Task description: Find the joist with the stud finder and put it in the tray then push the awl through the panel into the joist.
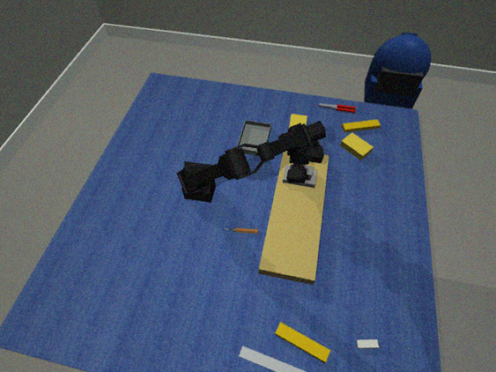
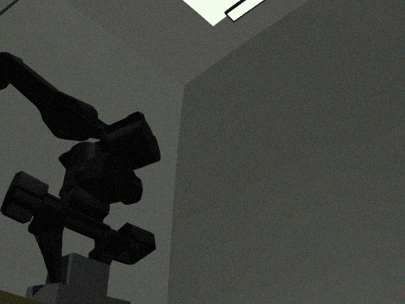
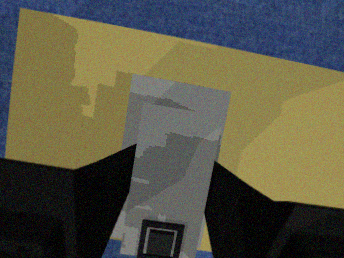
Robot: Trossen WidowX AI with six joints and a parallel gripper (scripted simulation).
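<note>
Right now the square light is 4 cm behind my gripper tip and 3 cm above it. The rest, counted from my gripper tip: stud finder 2 cm behind, 2 cm above; then orange-handled awl 27 cm to the right, 17 cm behind, 6 cm below; then grey tray 24 cm behind, 17 cm to the left, 5 cm below.
</note>
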